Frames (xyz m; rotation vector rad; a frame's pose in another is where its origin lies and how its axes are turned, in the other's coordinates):
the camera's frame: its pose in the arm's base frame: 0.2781 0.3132 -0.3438 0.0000 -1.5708 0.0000
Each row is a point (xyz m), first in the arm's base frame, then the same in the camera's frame.
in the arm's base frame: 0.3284 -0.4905 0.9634
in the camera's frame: 1.3072 -0.8037 -0.0503
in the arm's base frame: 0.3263 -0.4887 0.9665
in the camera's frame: 1.3103 -0.8019 -0.0482
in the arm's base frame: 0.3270 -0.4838 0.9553
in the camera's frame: 1.2991 -0.7970 -0.0489
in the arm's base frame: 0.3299 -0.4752 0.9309
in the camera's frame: 1.2747 -0.7884 -0.0518
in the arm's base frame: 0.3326 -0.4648 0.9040
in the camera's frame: 1.2478 -0.7780 -0.0545
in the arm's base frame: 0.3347 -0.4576 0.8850
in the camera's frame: 1.2288 -0.7708 -0.0566
